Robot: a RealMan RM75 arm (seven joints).
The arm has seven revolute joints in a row. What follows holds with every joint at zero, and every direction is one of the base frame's. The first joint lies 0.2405 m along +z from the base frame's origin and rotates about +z. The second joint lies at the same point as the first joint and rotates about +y. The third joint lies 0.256 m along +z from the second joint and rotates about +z. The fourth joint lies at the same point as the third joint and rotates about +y. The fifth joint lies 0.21 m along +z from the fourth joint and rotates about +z. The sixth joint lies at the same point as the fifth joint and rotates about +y. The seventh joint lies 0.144 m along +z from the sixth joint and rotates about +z. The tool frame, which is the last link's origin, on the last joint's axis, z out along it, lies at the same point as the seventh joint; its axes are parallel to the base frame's.
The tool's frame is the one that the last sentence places.
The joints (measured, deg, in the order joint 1, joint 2, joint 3, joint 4, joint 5, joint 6, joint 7), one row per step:
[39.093, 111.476, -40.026, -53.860, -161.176, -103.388, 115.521]
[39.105, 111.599, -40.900, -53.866, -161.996, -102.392, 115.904]
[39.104, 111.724, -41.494, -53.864, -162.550, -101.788, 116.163]
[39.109, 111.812, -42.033, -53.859, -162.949, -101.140, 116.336]
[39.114, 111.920, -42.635, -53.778, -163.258, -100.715, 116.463]
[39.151, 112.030, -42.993, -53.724, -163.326, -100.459, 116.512]
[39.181, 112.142, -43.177, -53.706, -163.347, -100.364, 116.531]
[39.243, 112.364, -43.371, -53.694, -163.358, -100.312, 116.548]
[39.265, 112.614, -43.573, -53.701, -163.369, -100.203, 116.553]
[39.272, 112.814, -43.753, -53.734, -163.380, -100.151, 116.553]
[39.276, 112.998, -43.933, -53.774, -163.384, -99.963, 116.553]
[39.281, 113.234, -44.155, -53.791, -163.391, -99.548, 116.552]
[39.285, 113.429, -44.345, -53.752, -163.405, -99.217, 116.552]
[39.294, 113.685, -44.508, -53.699, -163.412, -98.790, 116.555]
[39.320, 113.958, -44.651, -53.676, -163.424, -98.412, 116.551]
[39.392, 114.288, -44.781, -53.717, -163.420, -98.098, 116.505]
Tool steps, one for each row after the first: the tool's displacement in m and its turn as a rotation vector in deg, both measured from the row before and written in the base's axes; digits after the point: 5 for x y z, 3 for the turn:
[0.00176, 0.00135, -0.00093, 0.067, -1.545, 0.037]
[0.00107, 0.00064, -0.00097, -0.041, -0.983, 0.009]
[0.00085, 0.00099, -0.00072, 0.066, -0.854, 0.155]
[0.00050, 0.00038, -0.00135, -0.224, -0.676, 0.128]
[-0.00023, 0.00043, -0.00129, -0.144, -0.260, 0.173]
[-0.00038, 0.00012, -0.00110, -0.132, -0.068, 0.102]
[-0.00088, 0.00001, -0.00198, -0.239, 0.034, 0.130]
[-0.00070, -0.00008, -0.00212, -0.207, 0.023, 0.140]
[-0.00059, -0.00015, -0.00165, -0.192, 0.008, 0.115]
[-0.00046, 0.00020, -0.00146, -0.061, -0.049, 0.175]
[-0.00039, 0.00059, -0.00190, 0.050, -0.107, 0.272]
[-0.00023, 0.00034, -0.00173, -0.010, -0.074, 0.186]
[-0.00031, 0.00045, -0.00219, 0.046, -0.032, 0.211]
[-0.00053, 0.00044, -0.00222, 0.024, -0.005, 0.225]
[-0.00114, 0.00055, -0.00249, -0.027, 0.061, 0.323]

